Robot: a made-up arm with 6 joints.
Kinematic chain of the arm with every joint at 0, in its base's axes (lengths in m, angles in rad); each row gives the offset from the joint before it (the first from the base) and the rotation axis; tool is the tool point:
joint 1: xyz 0 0 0.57 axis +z
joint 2: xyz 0.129 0 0 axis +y
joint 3: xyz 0 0 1.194 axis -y
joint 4: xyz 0 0 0.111 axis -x
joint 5: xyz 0.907 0 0 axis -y
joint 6: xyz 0.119 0 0 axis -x
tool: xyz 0 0 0
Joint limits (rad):
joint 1: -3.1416..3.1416
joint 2: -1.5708..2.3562
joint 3: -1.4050..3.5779
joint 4: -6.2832..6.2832
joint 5: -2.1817..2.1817
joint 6: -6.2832..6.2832
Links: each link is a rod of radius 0.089 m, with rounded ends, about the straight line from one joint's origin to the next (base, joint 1, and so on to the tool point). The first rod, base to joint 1, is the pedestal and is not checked.
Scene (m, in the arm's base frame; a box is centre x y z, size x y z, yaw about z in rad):
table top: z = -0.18
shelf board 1: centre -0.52 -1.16 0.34 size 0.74 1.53 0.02 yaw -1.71
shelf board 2: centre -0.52 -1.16 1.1 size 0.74 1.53 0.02 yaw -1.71
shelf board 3: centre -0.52 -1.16 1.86 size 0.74 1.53 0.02 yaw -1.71
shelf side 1: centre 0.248 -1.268 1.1 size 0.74 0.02 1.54 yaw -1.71
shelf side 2: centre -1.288 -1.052 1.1 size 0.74 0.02 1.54 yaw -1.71
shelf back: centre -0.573 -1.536 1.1 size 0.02 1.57 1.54 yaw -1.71
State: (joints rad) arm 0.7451 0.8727 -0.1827 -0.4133 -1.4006 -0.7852
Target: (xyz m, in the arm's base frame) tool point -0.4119 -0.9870 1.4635
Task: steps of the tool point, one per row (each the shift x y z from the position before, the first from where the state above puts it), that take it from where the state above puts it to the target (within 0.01 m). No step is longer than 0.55 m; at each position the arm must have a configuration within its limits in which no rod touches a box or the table.
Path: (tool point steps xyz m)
1: 0.1061 -0.4433 0.2236
2: -0.0737 -0.4197 0.1798
3: -0.2174 -0.3219 0.1298
4: -0.2961 -0.1774 0.0750
5: -0.0948 -0.1344 0.0372
6: -0.1241 -0.1046 0.0398
7: -0.1443 -0.0689 0.0428
8: -0.1547 -0.0294 0.0459
9: -0.1541 0.0108 0.0491
10: -0.1429 0.0494 0.0524
11: -0.1213 0.0831 0.0557
12: -0.0556 -0.2327 0.0237
13: -0.0124 -0.2523 -0.0238

